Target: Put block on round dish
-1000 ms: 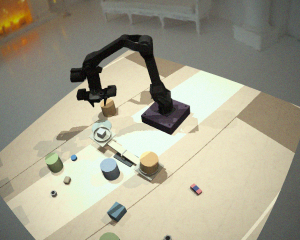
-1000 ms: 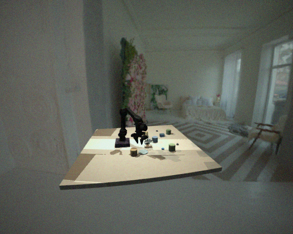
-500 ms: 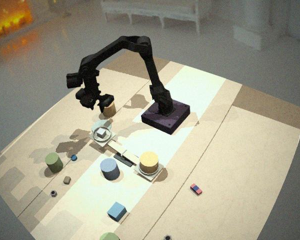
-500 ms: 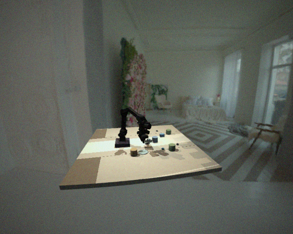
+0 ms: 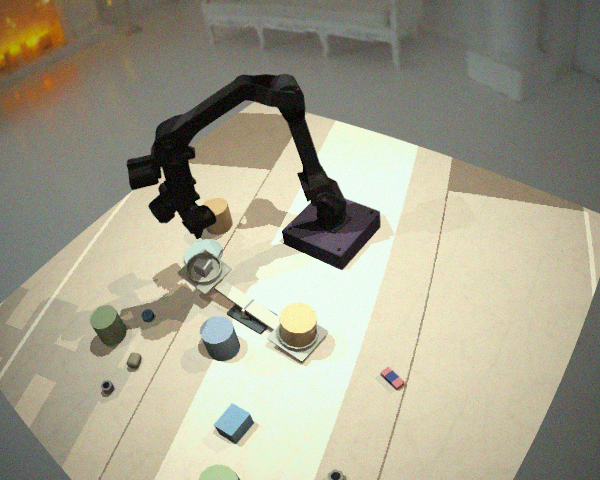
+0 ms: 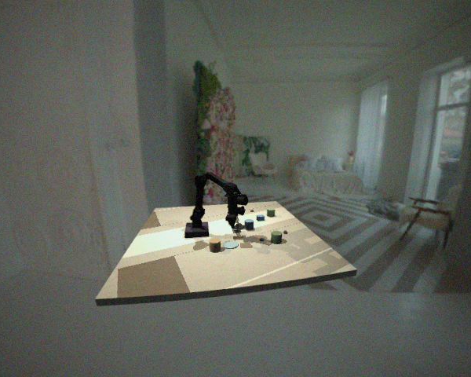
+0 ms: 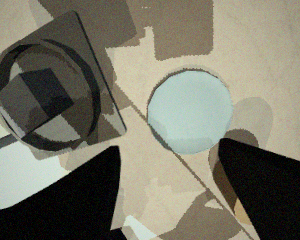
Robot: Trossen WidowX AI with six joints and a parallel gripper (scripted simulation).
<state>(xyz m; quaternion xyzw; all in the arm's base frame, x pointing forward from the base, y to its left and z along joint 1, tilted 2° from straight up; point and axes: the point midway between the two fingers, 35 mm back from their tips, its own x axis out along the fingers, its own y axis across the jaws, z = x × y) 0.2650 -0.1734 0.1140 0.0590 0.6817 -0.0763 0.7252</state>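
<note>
Right now my gripper tip is 4 cm short of the grey block, 8 cm to the right of it and 3 cm above it. Also, from my gripper tip: blue disc: 19 cm ahead, 1 cm to the left, 11 cm below; blue cylinder: 12 cm ahead, 20 cm to the left, 8 cm below; round dish: 2 cm behind, 4 cm to the right, 11 cm below.
</note>
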